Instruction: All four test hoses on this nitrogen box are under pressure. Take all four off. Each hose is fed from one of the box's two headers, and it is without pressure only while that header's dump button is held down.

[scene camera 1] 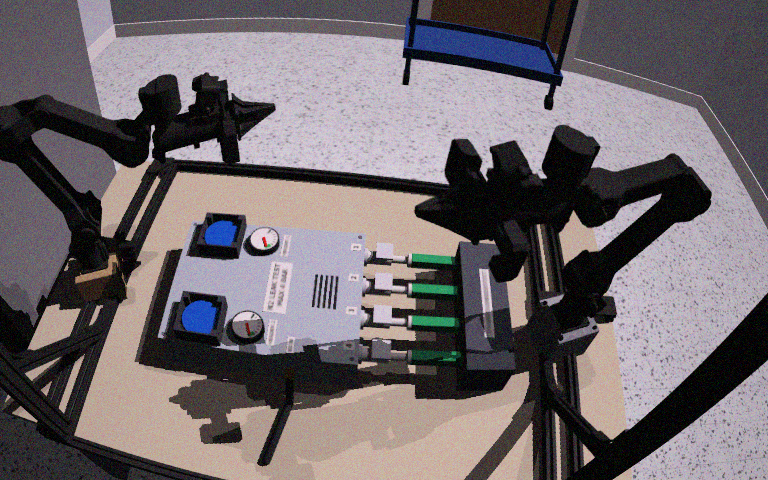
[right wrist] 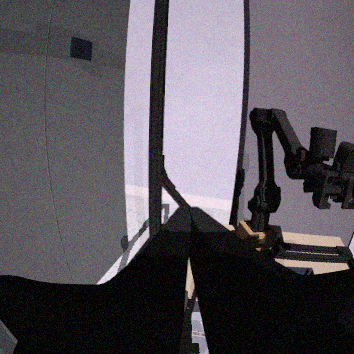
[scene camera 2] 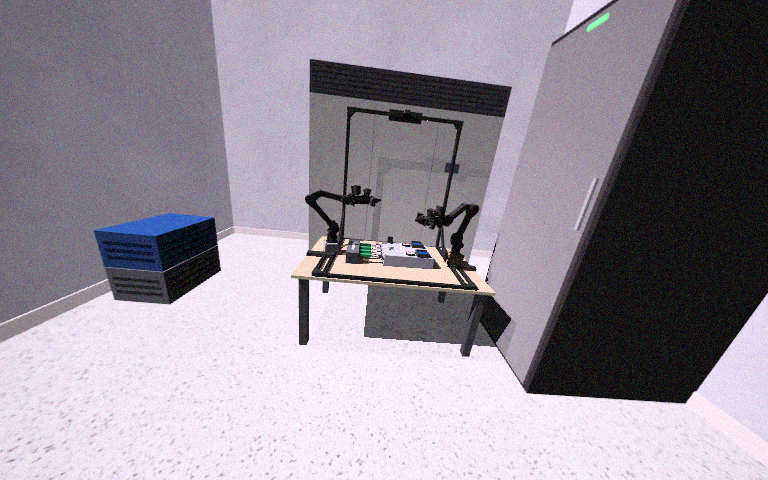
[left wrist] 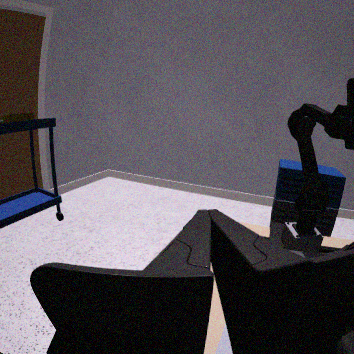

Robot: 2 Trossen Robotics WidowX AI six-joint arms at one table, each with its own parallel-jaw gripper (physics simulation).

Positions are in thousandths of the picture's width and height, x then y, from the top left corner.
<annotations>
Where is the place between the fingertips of my right gripper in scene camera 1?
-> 541, 441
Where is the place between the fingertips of my left gripper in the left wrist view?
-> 583, 617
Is my left gripper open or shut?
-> Shut.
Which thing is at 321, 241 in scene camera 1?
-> My left gripper.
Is my right gripper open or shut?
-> Shut.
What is my left gripper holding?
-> Nothing.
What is my right gripper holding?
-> Nothing.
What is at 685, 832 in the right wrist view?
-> My right gripper.
</annotations>
